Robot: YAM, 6 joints.
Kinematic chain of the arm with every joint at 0, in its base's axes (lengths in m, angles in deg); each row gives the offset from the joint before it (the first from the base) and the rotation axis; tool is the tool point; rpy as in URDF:
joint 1: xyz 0 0 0.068 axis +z
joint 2: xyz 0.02 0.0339 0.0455 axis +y
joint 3: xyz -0.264 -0.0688 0 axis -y
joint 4: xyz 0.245 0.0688 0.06 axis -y
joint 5: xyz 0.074 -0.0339 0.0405 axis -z
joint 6: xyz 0.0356 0 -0.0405 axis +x
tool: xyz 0 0 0 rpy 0 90 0
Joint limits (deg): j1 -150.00..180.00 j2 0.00..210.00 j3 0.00..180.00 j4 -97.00..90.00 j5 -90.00..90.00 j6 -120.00..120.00
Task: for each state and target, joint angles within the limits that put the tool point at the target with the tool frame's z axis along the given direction. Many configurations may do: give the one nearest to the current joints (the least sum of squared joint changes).
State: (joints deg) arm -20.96 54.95 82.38 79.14 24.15 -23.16
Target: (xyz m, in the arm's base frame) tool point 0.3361 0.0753 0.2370 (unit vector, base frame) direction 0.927 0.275 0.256
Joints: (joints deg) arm 12.20 96.42 41.21 70.07 -4.18 -23.16
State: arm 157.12 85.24 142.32 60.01 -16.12 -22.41
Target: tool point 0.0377 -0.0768 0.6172 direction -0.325 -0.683 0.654
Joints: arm 133.19 46.10 93.99 64.96 -44.79 -22.41
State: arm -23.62 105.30 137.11 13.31 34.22 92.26
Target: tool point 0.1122 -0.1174 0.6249 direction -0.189 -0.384 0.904
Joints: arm -41.10 74.06 97.33 59.79 24.43 92.26
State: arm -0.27 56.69 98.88 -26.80 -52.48 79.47
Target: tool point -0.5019 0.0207 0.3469 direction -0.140 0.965 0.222
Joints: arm 1.57 8.94 147.15 -21.14 -75.56 79.47
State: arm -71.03 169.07 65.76 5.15 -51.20 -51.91
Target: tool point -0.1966 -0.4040 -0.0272 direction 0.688 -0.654 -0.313
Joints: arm -120.15 149.57 82.32 12.35 -67.49 -51.91
